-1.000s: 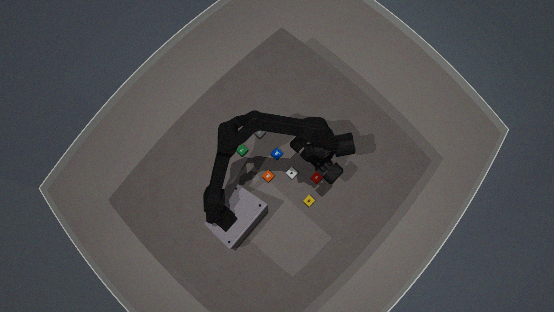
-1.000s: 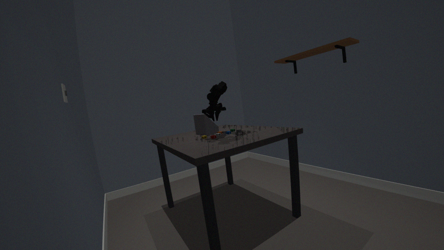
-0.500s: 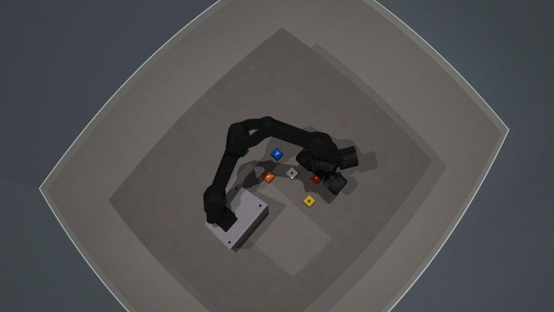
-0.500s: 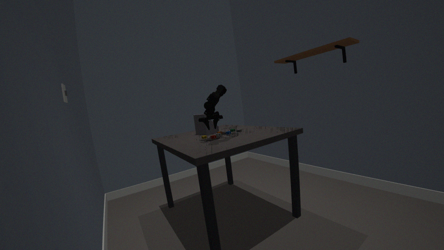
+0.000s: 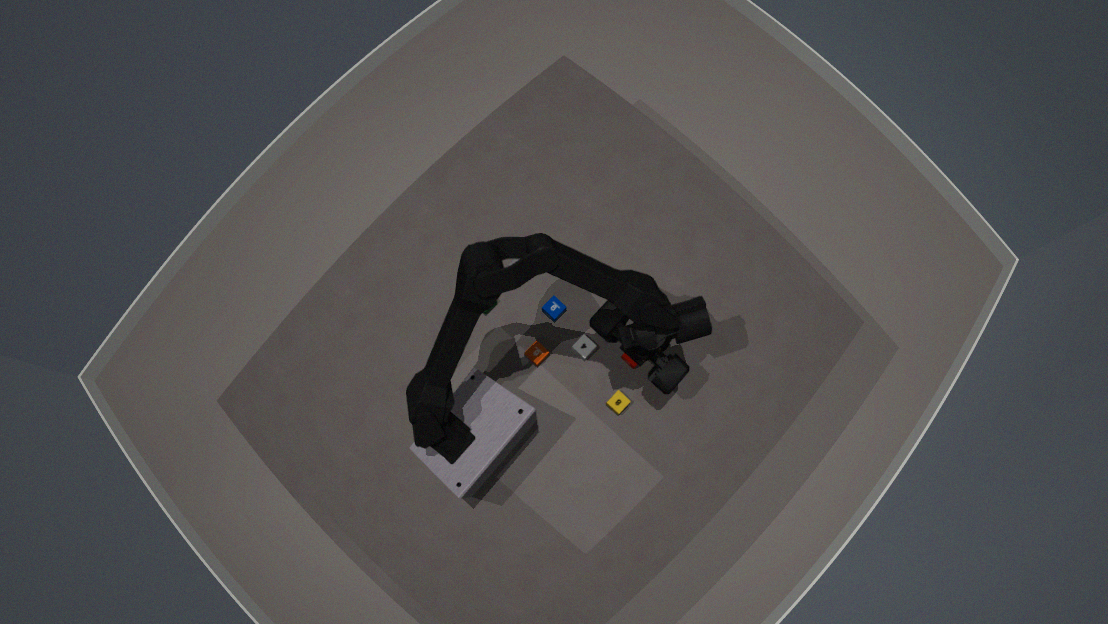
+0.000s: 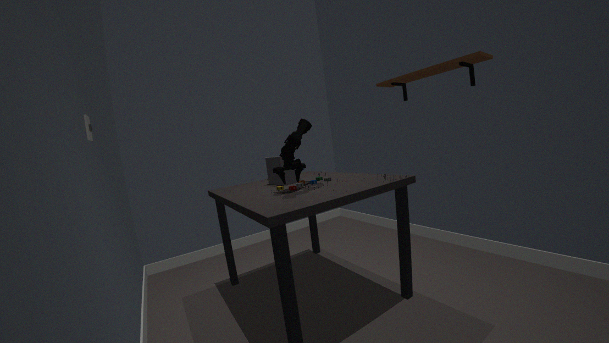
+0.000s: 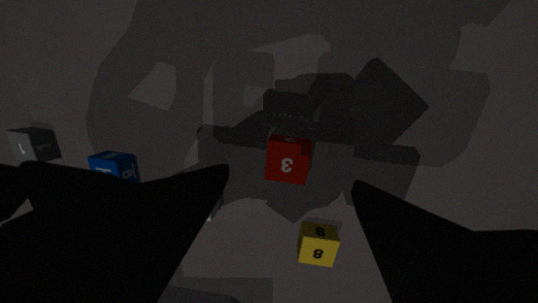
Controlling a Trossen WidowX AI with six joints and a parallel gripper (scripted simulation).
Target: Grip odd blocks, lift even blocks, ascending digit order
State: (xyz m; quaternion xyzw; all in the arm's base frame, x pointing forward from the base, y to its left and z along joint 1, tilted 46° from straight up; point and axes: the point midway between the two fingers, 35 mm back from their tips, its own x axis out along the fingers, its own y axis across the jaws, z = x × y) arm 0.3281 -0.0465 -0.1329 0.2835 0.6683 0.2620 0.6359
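Now: gripper tip 30 mm above the red block. Round my gripper tip: white block (80 mm to the left, 40 mm behind, 30 mm below); then yellow block (80 mm behind, 30 mm to the right, 30 mm below); then green block (270 mm to the left, 100 mm behind, 30 mm below).
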